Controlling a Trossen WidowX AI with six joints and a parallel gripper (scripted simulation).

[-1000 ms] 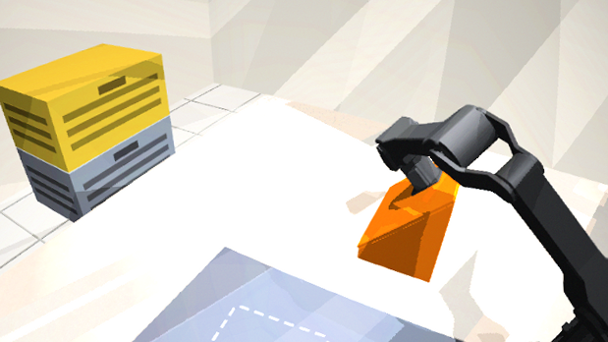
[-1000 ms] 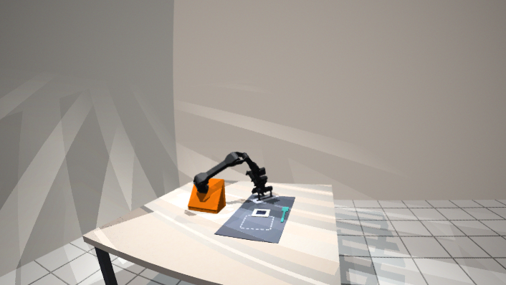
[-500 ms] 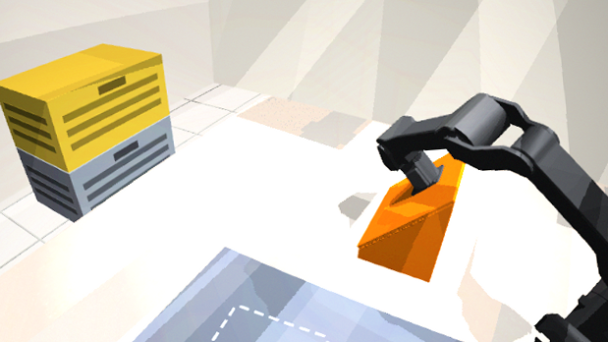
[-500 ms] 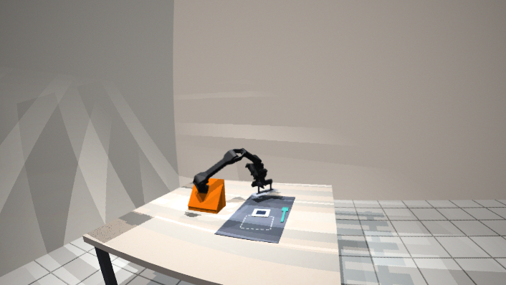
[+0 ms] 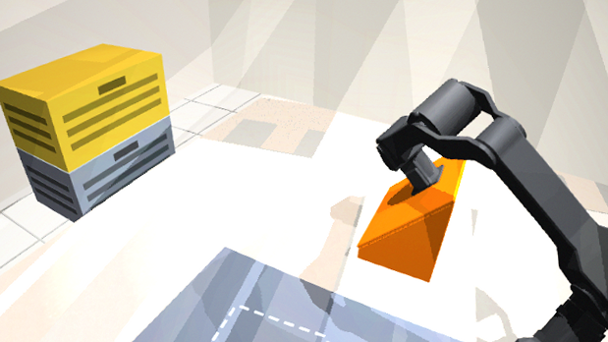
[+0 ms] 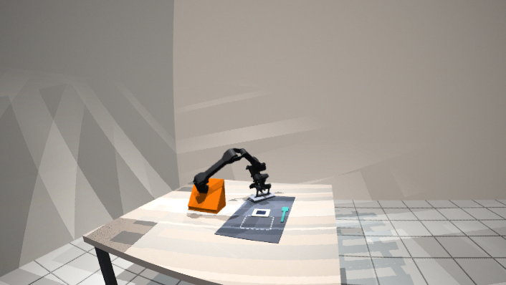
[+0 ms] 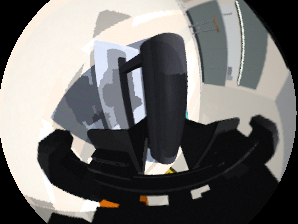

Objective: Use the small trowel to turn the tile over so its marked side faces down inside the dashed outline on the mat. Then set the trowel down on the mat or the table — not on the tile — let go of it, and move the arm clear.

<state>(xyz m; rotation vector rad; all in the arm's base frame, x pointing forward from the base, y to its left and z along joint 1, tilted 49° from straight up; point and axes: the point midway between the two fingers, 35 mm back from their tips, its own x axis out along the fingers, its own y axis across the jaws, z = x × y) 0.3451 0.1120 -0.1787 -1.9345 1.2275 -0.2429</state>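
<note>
Right now my gripper tip is 30 mm short of the white tile, 210 mm to the left of it and 60 mm above it. Also, from my gripper tip: teal trowel 180 mm ahead, 180 mm to the right, 70 mm below; then grey mat 40 mm ahead, 200 mm to the right, 90 mm below.
</note>
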